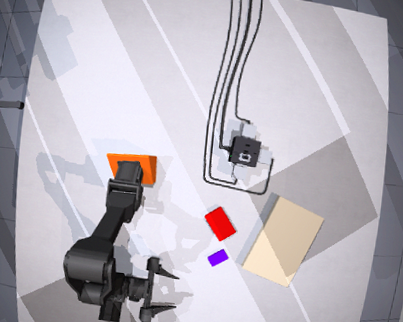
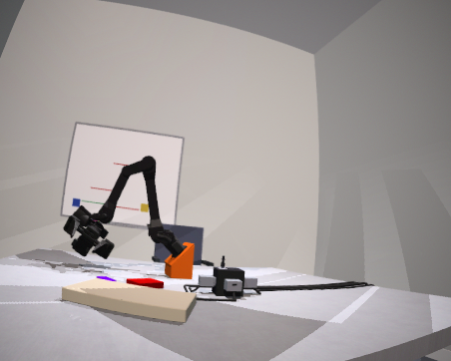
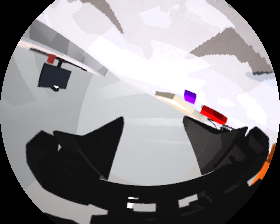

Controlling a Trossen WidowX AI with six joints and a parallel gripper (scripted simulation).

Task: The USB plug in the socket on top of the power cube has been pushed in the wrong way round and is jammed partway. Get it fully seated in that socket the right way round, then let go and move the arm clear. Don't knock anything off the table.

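Right now my gripper tip is 410 mm to the right of the small USB plug and 190 mm short of it. Round my gripper tip: beige block: 330 mm ahead, 130 mm to the left, 80 mm below; red block: 200 mm to the left, 130 mm ahead, 80 mm below; purple piece: 120 mm ahead, 90 mm below, 80 mm to the left.
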